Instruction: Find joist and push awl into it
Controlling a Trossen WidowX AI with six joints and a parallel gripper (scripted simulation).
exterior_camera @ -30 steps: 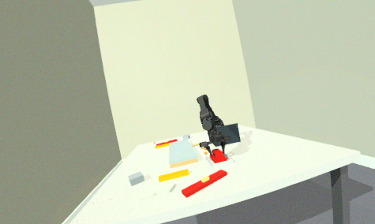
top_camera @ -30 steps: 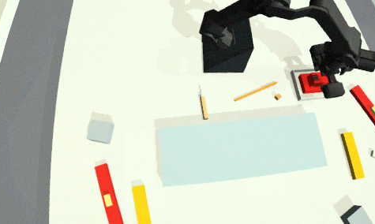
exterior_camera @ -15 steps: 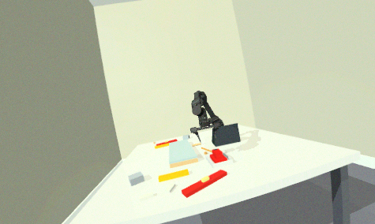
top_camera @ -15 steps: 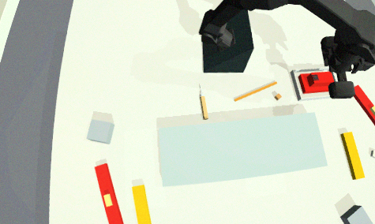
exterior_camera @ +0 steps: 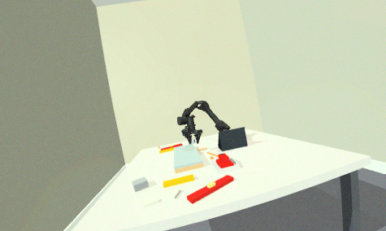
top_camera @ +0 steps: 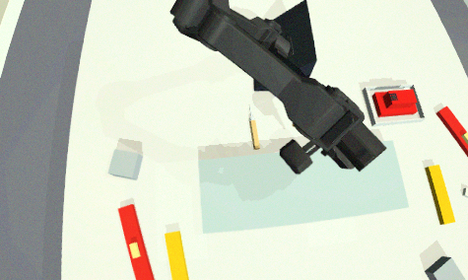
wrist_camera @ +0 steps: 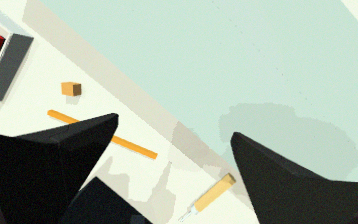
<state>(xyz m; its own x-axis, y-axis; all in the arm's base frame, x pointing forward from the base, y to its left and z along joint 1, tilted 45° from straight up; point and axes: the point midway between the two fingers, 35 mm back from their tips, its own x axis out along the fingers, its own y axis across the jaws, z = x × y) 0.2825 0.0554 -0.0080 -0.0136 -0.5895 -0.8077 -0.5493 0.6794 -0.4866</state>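
Now: the awl 10 cm behind my gripper tip, 14 cm to the right of it and 9 cm below it. From my gripper tip the other things lie so: white-rimmed tray (14 cm behind, 28 cm to the left, 8 cm below); then red stud finder (14 cm behind, 27 cm to the left, 5 cm below); then thin orange stick (12 cm behind, 5 cm to the left, 10 cm below).
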